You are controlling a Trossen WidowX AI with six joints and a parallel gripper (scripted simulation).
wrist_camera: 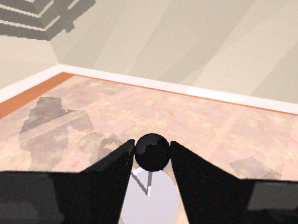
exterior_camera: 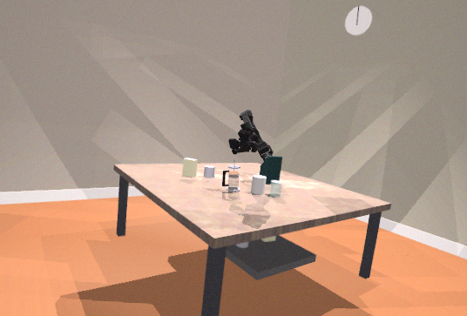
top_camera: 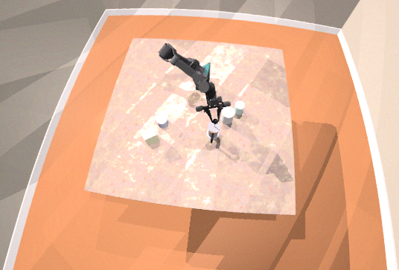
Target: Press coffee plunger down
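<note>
Now: the coffee press 11 cm below my gripper tip. Also, from my gripper tip: pale glass cup: 23 cm behind, 13 cm to the left, 19 cm below.
</note>
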